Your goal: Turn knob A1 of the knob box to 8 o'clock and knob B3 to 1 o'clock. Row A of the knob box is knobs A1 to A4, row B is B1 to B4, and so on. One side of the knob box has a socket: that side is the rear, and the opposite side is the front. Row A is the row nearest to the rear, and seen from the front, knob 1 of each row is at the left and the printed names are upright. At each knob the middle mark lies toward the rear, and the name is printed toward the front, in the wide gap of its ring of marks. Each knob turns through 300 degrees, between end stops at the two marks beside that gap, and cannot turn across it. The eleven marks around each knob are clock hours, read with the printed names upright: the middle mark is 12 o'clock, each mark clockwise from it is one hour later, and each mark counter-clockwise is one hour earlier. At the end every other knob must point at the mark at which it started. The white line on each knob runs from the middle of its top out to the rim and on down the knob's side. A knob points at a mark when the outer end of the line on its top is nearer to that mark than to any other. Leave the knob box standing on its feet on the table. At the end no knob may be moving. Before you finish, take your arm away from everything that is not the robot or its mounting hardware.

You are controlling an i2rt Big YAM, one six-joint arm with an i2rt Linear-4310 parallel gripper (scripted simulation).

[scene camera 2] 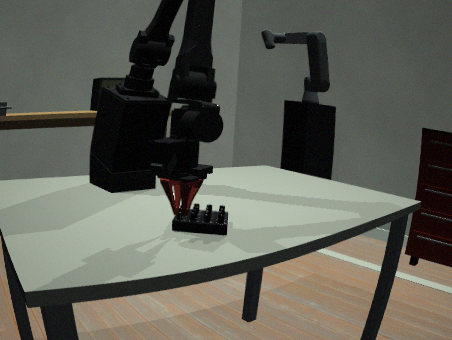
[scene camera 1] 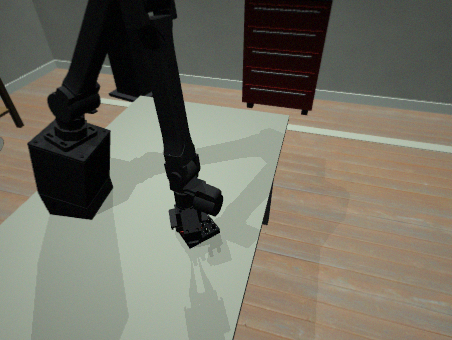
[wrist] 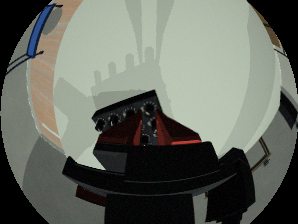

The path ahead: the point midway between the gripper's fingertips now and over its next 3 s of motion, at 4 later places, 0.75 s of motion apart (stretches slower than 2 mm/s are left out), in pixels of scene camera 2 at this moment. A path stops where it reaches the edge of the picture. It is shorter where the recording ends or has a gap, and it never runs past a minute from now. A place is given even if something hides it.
The gripper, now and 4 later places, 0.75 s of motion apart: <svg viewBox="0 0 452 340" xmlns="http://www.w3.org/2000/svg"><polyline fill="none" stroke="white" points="180,215 182,197 197,182 196,188 195,200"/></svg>
